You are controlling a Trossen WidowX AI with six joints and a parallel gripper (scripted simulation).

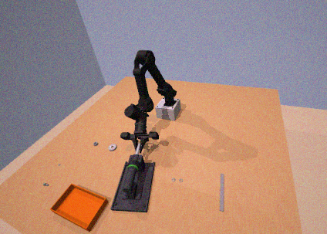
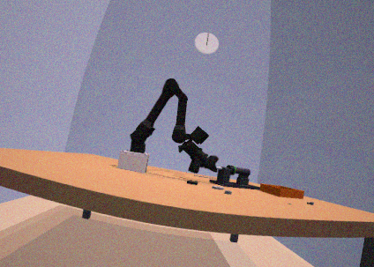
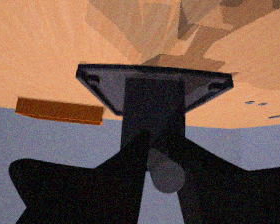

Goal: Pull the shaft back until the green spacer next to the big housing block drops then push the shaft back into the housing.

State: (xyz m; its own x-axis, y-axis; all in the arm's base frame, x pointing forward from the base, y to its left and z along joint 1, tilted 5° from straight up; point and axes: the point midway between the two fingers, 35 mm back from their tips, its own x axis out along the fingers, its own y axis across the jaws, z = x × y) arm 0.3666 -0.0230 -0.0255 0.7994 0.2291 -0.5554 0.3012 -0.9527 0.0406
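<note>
Right now the pale shaft is 3 cm ahead of my gripper tip, 2 cm above it and 1 cm to the left of it. Also, from my gripper tip: black washer (16 cm to the right, 13 cm behind, 6 cm below); then green spacer (9 cm ahead, 3 cm to the left, 2 cm above); then dark baseplate (13 cm ahead, 4 cm to the left, 1 cm below).
</note>
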